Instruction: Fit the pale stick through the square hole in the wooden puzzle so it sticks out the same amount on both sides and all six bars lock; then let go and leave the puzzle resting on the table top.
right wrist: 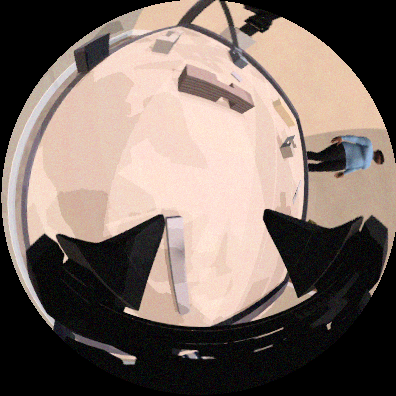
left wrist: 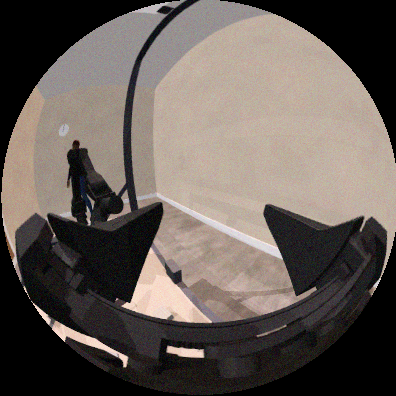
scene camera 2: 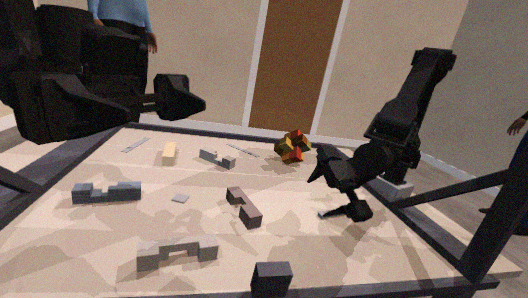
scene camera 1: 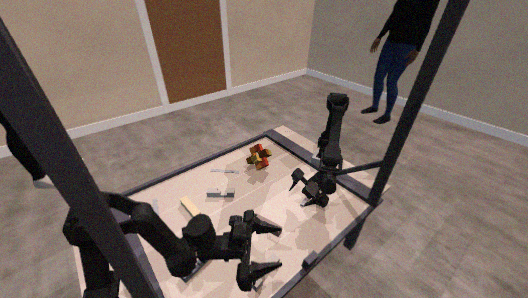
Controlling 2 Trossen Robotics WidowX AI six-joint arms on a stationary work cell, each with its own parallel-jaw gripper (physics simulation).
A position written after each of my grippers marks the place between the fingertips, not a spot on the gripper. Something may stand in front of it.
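My left gripper (scene camera 2: 172, 110) (left wrist: 215, 208) (scene camera 1: 281, 245): open, holds nothing. My right gripper (scene camera 2: 315, 198) (right wrist: 214, 216) (scene camera 1: 296, 198): open, holds nothing. Frame post (scene camera 1: 37, 124) (left wrist: 127, 160): visible.
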